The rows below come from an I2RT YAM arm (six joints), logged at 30 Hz.
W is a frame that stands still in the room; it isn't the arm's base.
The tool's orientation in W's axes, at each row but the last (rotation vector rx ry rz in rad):
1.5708, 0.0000, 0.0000
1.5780, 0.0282, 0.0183
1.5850, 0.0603, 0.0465
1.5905, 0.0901, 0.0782
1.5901, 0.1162, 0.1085
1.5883, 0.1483, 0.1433
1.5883, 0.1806, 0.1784
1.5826, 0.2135, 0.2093
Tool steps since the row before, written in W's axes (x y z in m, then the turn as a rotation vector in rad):
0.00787, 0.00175, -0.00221, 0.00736, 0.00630, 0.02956
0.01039, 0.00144, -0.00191, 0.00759, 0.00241, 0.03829
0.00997, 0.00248, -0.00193, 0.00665, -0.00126, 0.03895
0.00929, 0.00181, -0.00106, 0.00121, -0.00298, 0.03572
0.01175, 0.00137, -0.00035, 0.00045, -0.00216, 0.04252
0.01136, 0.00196, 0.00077, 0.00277, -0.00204, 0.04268
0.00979, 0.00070, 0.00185, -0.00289, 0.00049, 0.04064
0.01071, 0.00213, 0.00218, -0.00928, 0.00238, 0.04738
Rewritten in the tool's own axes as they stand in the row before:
0.00787, -0.00221, -0.00175, 0.00736, 0.02956, -0.00630
0.01044, -0.00185, -0.00112, 0.00742, 0.03832, -0.00247
0.01013, -0.00187, -0.00177, 0.00623, 0.03902, 0.00112
0.00944, -0.00102, -0.00079, 0.00066, 0.03578, 0.00232
0.01183, -0.00030, 0.00032, 0.00000, 0.04256, 0.00125
0.01153, 0.00079, 0.00015, 0.00230, 0.04273, 0.00155
0.00970, 0.00187, 0.00148, -0.00265, 0.04060, -0.00214
0.01089, 0.00219, 0.00074, -0.00830, 0.04727, -0.00581

